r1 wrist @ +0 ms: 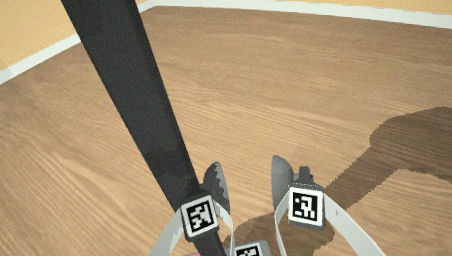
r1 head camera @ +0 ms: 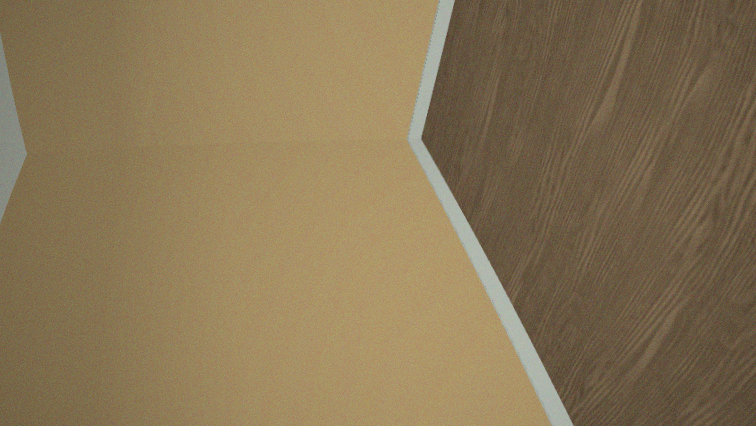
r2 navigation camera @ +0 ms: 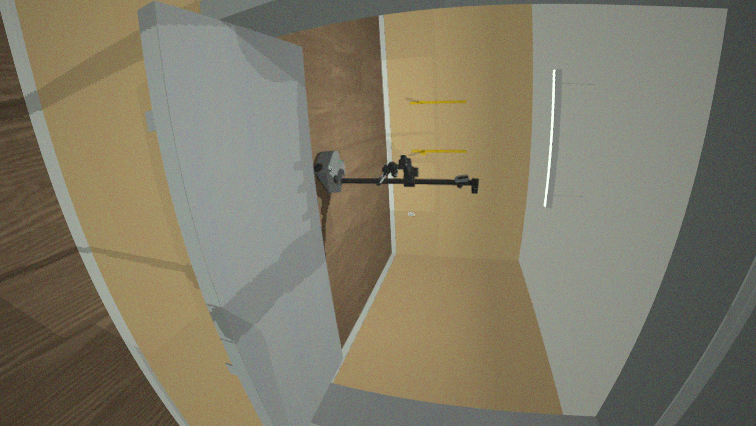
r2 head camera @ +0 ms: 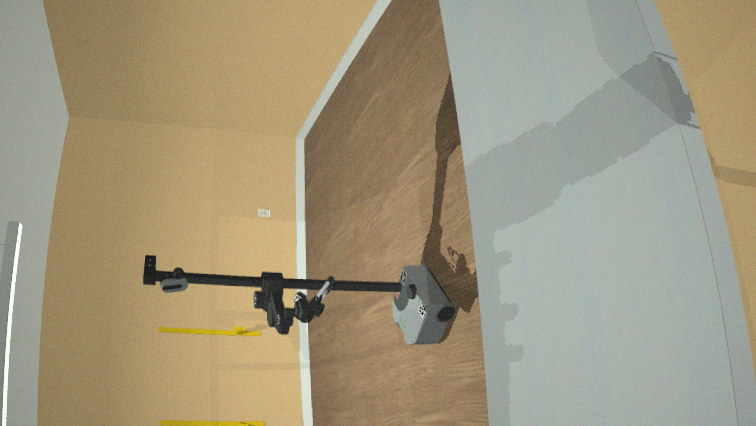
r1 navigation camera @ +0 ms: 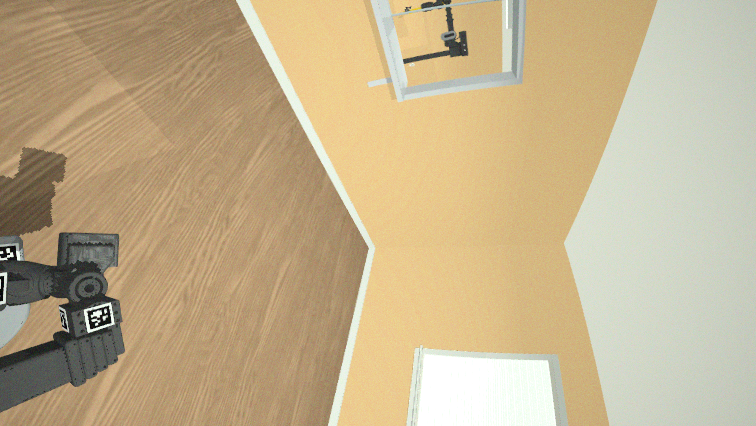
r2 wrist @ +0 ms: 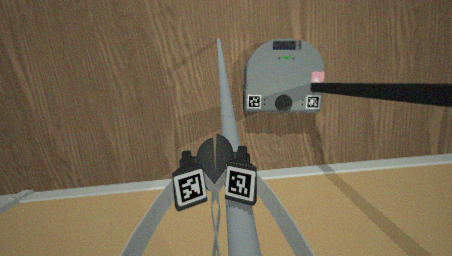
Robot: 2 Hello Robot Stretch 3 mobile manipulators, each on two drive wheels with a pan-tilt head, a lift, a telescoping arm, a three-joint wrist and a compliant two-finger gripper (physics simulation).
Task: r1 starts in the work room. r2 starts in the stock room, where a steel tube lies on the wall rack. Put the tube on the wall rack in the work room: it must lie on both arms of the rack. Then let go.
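Note:
The steel tube (r2 wrist: 228,105) runs steeply downwards in the r2 wrist view, its far end near the floor. A thin grey line (r1 navigation camera: 478,3) across the wall opening may be the same tube. The r2 gripper (r2 wrist: 215,152) is shut, its fingertips together; the tube passes behind its right finger, not between the fingers. Whether they touch is unclear. The r1 gripper (r1 wrist: 250,185) is open and empty above the floor. The work room rack's two yellow arms, one arm (r2 head camera: 208,331) (r2 navigation camera: 439,151) and the other (r2 head camera: 211,423) (r2 navigation camera: 439,102), stick out from the far wall with no tube on them.
Robot r1 (r2 head camera: 338,286) (r2 navigation camera: 365,181) stands beyond the wall opening, near the rack wall. A broad grey sill (r2 head camera: 581,296) (r2 navigation camera: 238,185) lies below the opening. The opening's frame (r1 navigation camera: 460,86) shows in r1's navigation view. The r2 base (r2 wrist: 285,75) is below its wrist.

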